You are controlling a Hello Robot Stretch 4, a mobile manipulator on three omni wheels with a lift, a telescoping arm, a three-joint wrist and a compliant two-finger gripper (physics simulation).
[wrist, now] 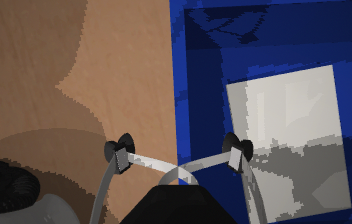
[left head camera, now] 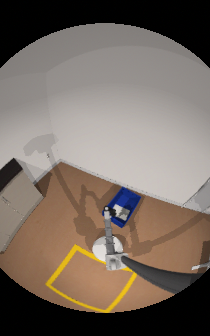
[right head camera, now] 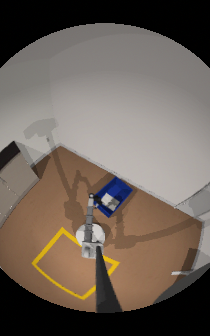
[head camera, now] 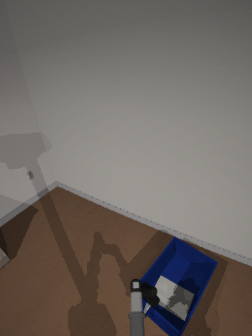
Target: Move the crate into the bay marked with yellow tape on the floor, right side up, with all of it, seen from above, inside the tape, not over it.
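Frame: origin at the robot's base, x down, y back, z left, level; centimetres.
Where they show: gripper, fingertip midpoint: (wrist: 178,145) (left head camera: 110,217) (right head camera: 98,205) (head camera: 149,308).
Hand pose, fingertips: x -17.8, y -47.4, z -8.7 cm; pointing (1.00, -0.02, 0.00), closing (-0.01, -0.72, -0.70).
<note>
Each offset is from my fingertips to the centre of the thing. "spot": to the spot under its first point.
The blue crate @(dx +9.6, dy -19.8, dz -22.6 cm) (head camera: 182,262) (left head camera: 131,195) (right head camera: 119,188) (wrist: 178,115) stands upright on the floor near the wall, open side up. A flat white block @(dx +18.3, dy -13.0, dz -19.3 cm) (head camera: 169,287) (wrist: 295,110) lies inside it. The yellow tape bay @(spot: dx +20.6, dy +84.3, dz +79.8 cm) (left head camera: 61,265) (right head camera: 48,245) is on the floor nearer the robot, apart from the crate; the arm and base cover part of its outline. My gripper (wrist: 178,145) is open, its fingertips on either side of the line of one crate wall in the wrist view: one over the floor, one over the inside. Fingertip height against the rim is unclear.
A cabinet (left head camera: 17,210) (right head camera: 16,185) stands at the left wall. A pale wall (head camera: 145,125) with a skirting board runs close behind the crate. The white round robot base (left head camera: 100,248) lies between crate and bay. A dark cable or mast part crosses the lower right.
</note>
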